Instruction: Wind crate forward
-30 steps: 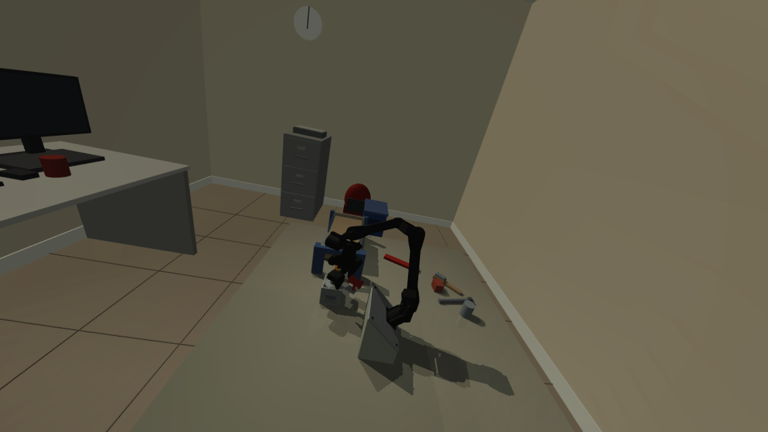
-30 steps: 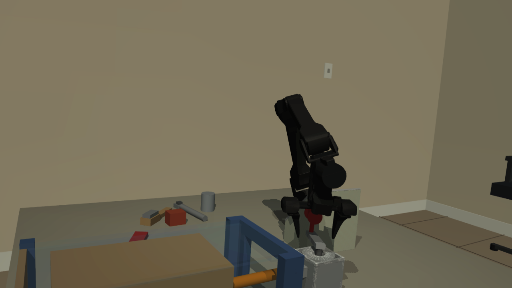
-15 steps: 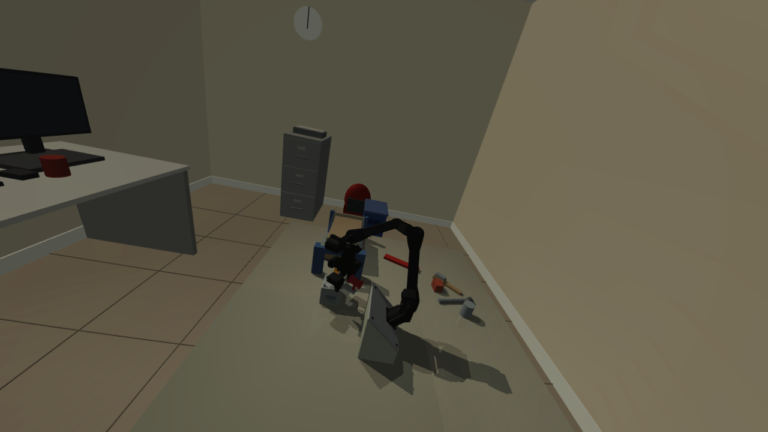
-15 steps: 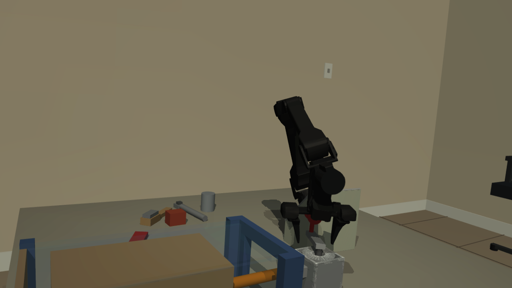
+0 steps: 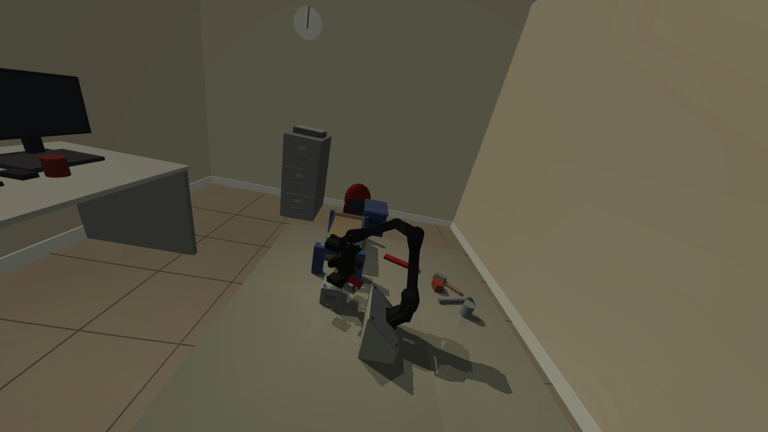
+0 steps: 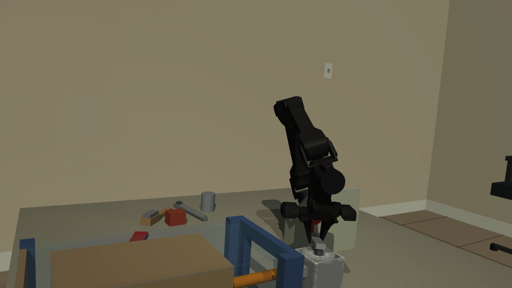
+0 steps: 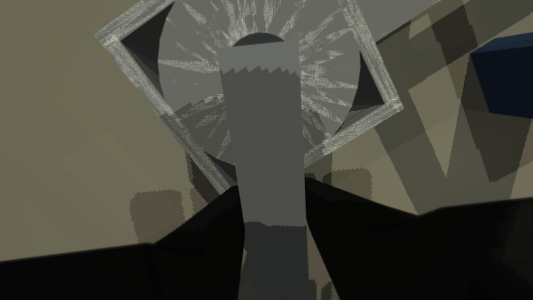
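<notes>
Right now my gripper tip is 1 cm short of the grey winch, 3 cm to the right of it and 6 cm above it. Also, from my gripper tip: clear-panelled cubby: 43 cm ahead, 5 cm to the left, 2 cm above; then winch handle: 1 cm behind, 2 cm to the right, 2 cm above; then red knob: 3 cm behind, 5 cm to the right, 4 cm above.
</notes>
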